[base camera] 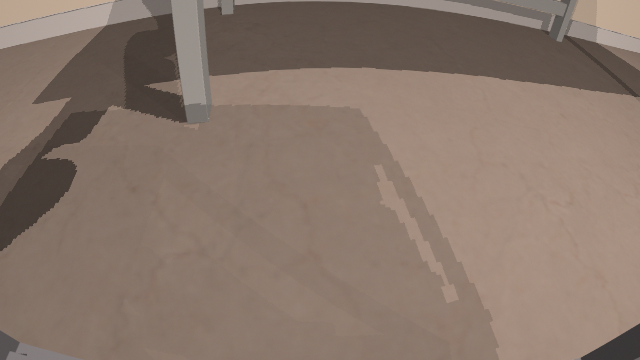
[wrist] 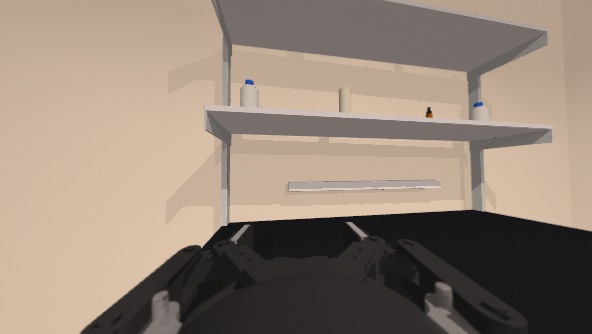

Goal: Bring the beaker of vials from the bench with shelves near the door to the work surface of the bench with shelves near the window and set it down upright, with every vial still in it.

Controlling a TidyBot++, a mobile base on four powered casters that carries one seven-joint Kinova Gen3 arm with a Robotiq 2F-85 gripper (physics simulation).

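My gripper (wrist: 298, 233) is open in the wrist view, its two fingertips wide apart with nothing seen between them. It points level toward the wall, low over or in front of a bench with a black work surface (wrist: 520, 255) and shelves above it. The beaker of vials does not show in either view. The gripper's body covers the lower middle of the wrist view and hides part of the work surface.
The lower shelf (wrist: 350, 125) holds two white bottles (wrist: 249, 96) (wrist: 479, 112) with blue caps, a beige cylinder (wrist: 344, 100) and a small orange bottle (wrist: 429, 113). A rail (wrist: 365, 185) is on the wall. A bench leg (base camera: 192, 60) stands ahead of the base, left of centre.
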